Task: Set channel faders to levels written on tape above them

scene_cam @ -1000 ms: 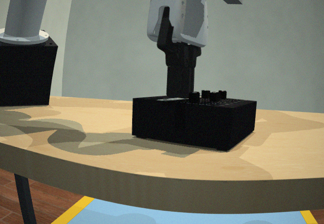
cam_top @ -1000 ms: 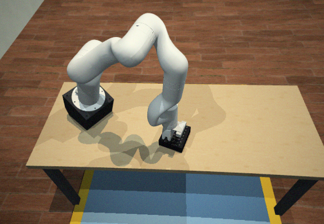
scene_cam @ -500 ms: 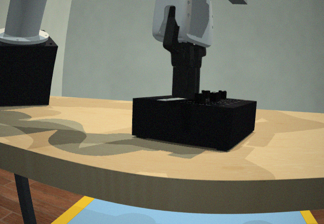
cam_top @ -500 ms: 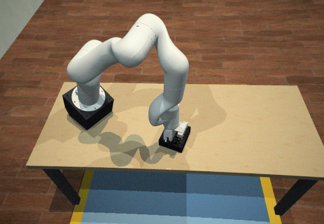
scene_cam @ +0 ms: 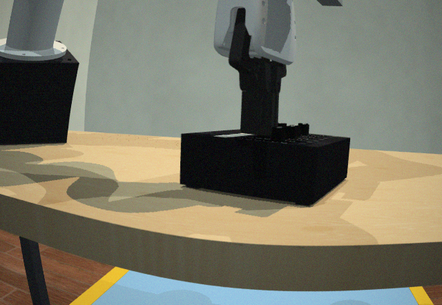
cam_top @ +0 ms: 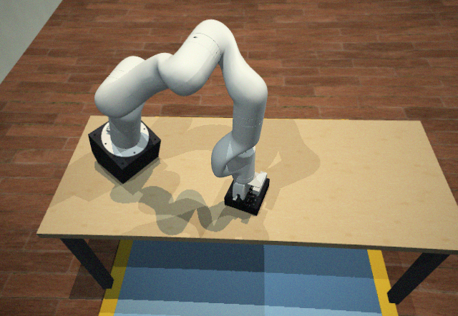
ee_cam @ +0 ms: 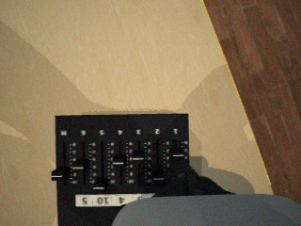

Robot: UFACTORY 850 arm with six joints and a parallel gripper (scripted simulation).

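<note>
Now: the master fader 3 cm ahead of my hand, 13 cm to the left of it and 1 cm below it.
</note>
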